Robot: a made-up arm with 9 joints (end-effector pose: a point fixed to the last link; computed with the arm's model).
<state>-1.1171 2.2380 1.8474 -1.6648 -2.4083 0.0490 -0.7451 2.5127 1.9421</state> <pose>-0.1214 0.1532 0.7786 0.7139 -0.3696 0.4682 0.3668</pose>
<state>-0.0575 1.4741 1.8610 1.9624 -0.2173 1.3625 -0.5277 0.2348 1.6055</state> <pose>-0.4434 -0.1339 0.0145 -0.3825 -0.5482 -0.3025 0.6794</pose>
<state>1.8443 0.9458 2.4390 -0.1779 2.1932 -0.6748 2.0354 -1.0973 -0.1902</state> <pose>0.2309 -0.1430 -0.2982 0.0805 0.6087 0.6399 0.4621</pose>
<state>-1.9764 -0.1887 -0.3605 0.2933 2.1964 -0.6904 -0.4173 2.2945 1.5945</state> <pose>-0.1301 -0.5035 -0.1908 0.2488 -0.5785 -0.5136 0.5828</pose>
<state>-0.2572 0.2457 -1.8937 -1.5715 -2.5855 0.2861 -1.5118 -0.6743 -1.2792</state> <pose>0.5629 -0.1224 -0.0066 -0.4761 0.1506 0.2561 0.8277</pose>
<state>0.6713 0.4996 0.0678 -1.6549 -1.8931 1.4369 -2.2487 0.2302 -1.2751</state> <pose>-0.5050 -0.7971 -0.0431 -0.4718 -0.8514 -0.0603 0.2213</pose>
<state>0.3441 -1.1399 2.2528 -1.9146 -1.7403 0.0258 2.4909 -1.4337 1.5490</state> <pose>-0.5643 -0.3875 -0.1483 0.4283 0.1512 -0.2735 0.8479</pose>
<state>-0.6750 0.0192 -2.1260 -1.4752 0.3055 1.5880 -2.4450 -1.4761 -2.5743</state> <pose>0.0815 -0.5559 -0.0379 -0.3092 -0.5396 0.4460 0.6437</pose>
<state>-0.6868 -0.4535 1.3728 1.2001 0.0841 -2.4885 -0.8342 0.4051 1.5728</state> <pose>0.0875 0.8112 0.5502 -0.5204 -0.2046 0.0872 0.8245</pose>
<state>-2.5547 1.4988 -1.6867 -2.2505 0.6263 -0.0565 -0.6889 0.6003 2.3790</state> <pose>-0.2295 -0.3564 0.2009 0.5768 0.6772 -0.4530 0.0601</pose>
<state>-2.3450 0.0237 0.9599 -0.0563 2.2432 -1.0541 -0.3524 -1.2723 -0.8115</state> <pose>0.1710 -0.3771 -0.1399 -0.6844 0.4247 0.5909 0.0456</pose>
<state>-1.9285 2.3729 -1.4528 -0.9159 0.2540 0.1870 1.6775 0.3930 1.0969</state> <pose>-0.3136 -0.1159 -0.2686 -0.4625 -0.0827 0.8673 0.1643</pose>
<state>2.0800 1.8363 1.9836 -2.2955 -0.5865 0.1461 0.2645 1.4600 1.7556</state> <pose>0.2771 0.3699 -0.2514 -0.0191 0.9733 -0.1074 0.2019</pose>
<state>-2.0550 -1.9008 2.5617 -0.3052 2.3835 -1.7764 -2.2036 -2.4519 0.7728</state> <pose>0.5194 0.0107 0.0906 0.1862 0.8036 0.3927 0.4066</pose>
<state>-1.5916 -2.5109 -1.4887 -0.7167 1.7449 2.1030 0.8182 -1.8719 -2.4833</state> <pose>-0.4245 0.6518 -0.2166 0.2826 0.2107 -0.9014 0.2515</pose>
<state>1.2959 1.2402 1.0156 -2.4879 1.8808 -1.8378 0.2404 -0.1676 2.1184</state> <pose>0.4453 -0.2870 0.2845 0.1754 0.8523 0.2728 0.4103</pose>
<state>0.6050 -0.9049 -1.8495 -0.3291 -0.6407 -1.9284 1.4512 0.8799 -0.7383</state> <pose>0.9827 0.1182 0.4312 0.0702 -0.7525 0.4594 0.4667</pose>
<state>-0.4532 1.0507 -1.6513 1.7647 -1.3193 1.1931 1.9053 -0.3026 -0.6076</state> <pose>0.1903 0.1683 -0.0997 -0.7936 0.2837 -0.1951 0.5017</pose>
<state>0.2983 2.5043 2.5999 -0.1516 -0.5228 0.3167 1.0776 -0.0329 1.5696</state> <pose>-0.6294 0.1606 0.0059 -0.2688 0.2379 0.3568 0.8625</pose>
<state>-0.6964 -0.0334 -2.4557 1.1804 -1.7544 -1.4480 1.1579 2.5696 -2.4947</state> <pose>-0.2348 -0.1625 -0.8827 -0.1130 0.0740 -0.7202 0.6805</pose>
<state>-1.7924 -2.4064 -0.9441 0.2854 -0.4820 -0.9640 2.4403 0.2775 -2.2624</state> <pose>-0.5870 0.1109 -0.3481 -0.1349 0.1618 -0.8541 0.4756</pose>
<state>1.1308 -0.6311 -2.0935 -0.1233 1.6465 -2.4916 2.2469 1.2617 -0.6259</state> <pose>0.0782 0.2450 0.0710 0.6138 -0.3988 0.5686 0.3754</pose>
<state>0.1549 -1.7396 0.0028 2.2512 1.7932 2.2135 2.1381 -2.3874 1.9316</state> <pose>0.4933 0.3598 0.1868 -0.2964 -0.6684 0.5699 0.3749</pose>
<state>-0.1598 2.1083 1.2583 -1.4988 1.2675 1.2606 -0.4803 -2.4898 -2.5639</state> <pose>-0.8258 -0.0798 -0.3796 0.3058 -0.3744 -0.7556 0.4420</pose>
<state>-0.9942 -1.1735 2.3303 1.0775 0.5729 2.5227 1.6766 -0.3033 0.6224</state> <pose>-0.7810 0.1247 0.2839 0.1859 0.3904 0.8573 0.2793</pose>
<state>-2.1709 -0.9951 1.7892 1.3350 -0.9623 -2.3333 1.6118 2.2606 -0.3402</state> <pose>0.4170 0.2197 1.1648 0.4839 0.8378 -0.1775 0.1799</pose>
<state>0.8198 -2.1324 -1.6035 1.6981 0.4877 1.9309 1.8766 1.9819 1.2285</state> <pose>0.3024 -0.4874 0.4969 0.0115 -0.7295 0.1725 0.6618</pose>
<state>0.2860 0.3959 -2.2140 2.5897 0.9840 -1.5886 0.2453 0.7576 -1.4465</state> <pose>-0.5217 -0.6519 -0.7325 0.6773 0.6433 0.1466 0.3255</pose>
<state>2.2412 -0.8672 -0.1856 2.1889 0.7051 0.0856 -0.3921 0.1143 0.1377</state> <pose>-0.4530 -0.0377 -0.3263 0.7740 -0.1990 -0.5938 0.0929</pose>
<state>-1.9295 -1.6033 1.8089 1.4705 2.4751 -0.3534 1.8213 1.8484 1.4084</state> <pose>0.3271 0.3473 0.3331 -0.3690 -0.1367 0.8997 0.1891</pose>
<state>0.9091 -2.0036 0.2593 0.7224 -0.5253 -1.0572 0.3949 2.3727 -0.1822</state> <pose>0.9439 0.8846 -0.1454 0.5953 -0.6229 -0.5063 0.0352</pose>
